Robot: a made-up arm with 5 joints. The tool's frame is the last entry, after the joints. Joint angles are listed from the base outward.
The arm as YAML. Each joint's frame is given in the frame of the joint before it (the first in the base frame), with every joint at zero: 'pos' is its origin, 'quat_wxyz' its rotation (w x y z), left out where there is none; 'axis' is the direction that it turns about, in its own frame. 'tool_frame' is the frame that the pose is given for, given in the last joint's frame.
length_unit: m
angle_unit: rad
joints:
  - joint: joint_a
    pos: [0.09, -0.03, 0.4]
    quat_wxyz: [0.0, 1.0, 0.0, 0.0]
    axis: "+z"
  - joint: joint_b
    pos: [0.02, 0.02, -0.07]
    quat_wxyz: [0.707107, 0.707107, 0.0, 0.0]
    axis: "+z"
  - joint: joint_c
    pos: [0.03, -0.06, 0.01]
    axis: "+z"
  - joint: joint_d
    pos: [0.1, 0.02, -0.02]
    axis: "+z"
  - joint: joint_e
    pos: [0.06, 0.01, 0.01]
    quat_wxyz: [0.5, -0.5, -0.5, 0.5]
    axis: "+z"
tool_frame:
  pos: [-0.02, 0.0, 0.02]
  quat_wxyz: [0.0, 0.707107, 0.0, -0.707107]
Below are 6 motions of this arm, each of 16 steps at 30 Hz.
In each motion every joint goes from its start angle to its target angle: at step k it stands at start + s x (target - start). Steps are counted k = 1, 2, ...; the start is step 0. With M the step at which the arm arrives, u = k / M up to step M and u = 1 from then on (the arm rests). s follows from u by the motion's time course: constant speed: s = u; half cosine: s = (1 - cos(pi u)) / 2; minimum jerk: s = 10 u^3 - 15 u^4 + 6 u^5.
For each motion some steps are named. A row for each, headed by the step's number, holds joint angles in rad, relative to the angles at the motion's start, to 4 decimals.
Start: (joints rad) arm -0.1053 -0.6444 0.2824 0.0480 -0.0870
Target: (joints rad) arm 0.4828 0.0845 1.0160 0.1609 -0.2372
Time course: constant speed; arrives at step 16
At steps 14, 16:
14: 0.5146 0.6378 0.6419 0.0988 -0.1314
16: 0.5881 0.7289 0.7336 0.1129 -0.1502

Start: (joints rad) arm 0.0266 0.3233 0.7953 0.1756 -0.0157
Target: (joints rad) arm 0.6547 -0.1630 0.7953 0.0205 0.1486
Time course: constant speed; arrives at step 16
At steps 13, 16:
13: 0.5103 -0.3951 0.0000 -0.1260 0.1335
16: 0.6281 -0.4863 0.0000 -0.1551 0.1643

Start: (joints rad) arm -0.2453 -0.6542 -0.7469 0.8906 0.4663
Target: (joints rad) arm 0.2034 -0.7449 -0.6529 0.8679 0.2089
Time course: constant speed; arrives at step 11
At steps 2, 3, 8, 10, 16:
2: 0.0816 -0.0165 0.0171 -0.0041 -0.0468
3: 0.1224 -0.0247 0.0256 -0.0062 -0.0702
8: 0.3263 -0.0660 0.0684 -0.0165 -0.1872
10: 0.4079 -0.0825 0.0855 -0.0206 -0.2340
16: 0.4487 -0.0907 0.0940 -0.0227 -0.2574

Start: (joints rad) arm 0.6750 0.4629 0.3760 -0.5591 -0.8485
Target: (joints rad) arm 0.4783 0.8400 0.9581 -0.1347 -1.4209
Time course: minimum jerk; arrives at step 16
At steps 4, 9, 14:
4: -0.0204 0.0390 0.0603 0.0439 -0.0593
9: -0.1212 0.2323 0.3586 0.2614 -0.3526
14: -0.1935 0.3710 0.5728 0.4176 -0.5632

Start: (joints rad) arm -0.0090 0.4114 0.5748 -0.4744 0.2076
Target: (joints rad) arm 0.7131 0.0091 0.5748 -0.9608 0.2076
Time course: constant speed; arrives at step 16
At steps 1, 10, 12, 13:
1: 0.0451 -0.0251 0.0000 -0.0304 0.0000
10: 0.4513 -0.2514 0.0000 -0.3040 0.0000
12: 0.5416 -0.3017 0.0000 -0.3648 0.0000
13: 0.5867 -0.3269 0.0000 -0.3952 0.0000

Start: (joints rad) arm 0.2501 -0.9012 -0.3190 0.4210 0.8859
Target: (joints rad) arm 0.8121 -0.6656 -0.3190 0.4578 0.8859
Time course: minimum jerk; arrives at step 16
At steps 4, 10, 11, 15, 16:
4: 0.0582 0.0244 0.0000 0.0038 0.0000
10: 0.4073 0.1708 0.0000 0.0267 0.0000
11: 0.4608 0.1932 0.0000 0.0302 0.0000
15: 0.5608 0.2351 0.0000 0.0367 0.0000
16: 0.5620 0.2356 0.0000 0.0368 0.0000

